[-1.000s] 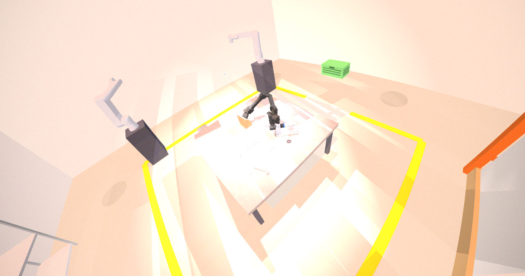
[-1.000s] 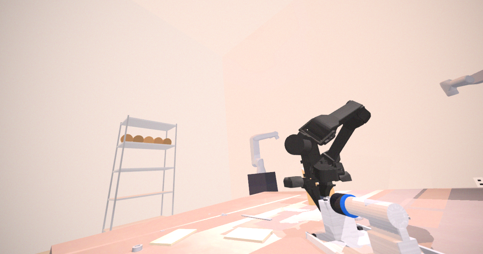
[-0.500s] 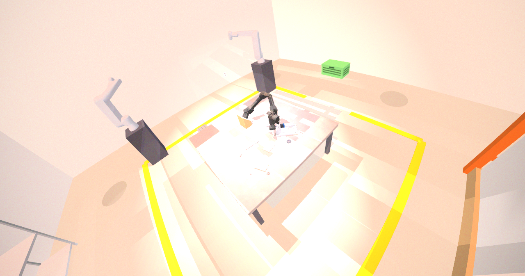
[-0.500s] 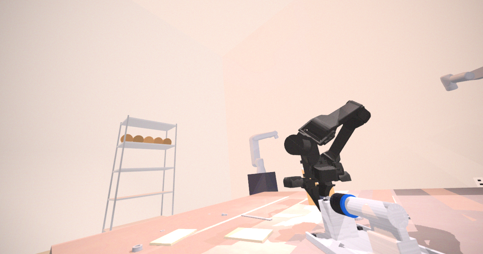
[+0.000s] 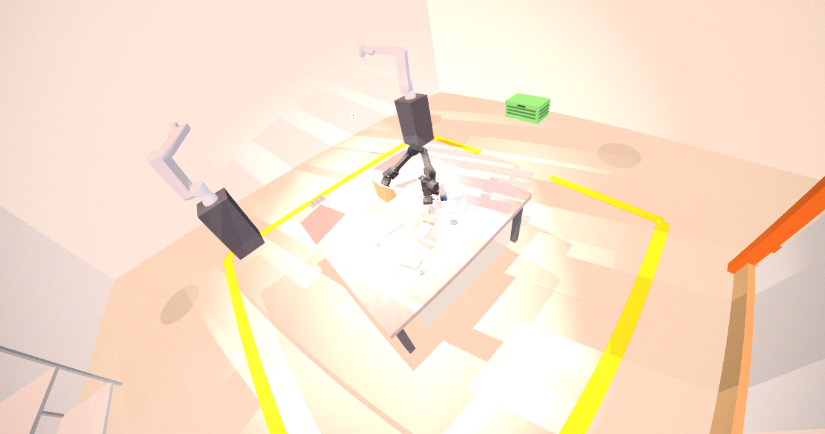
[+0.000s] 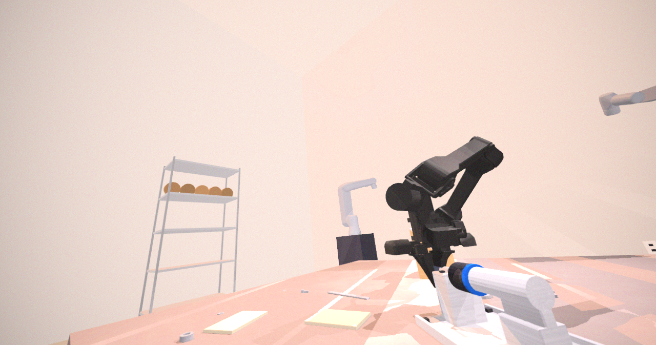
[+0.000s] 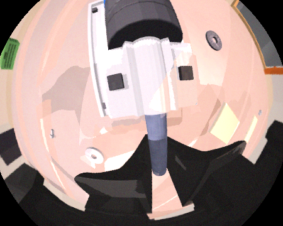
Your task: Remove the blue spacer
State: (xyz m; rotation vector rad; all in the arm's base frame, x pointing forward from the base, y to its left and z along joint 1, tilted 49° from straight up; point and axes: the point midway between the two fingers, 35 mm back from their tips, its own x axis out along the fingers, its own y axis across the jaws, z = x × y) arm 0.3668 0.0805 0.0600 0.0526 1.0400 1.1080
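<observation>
The grey-blue shaft lies 4 cm to the left of my gripper tip, 4 cm ahead of it and 3 cm above it. Round my gripper tip: black collar 6 cm to the left, 6 cm ahead, 3 cm above; black sleeve 7 cm to the left, 7 cm ahead, 3 cm above; blue spacer 9 cm to the left, 9 cm ahead, 3 cm above.
</observation>
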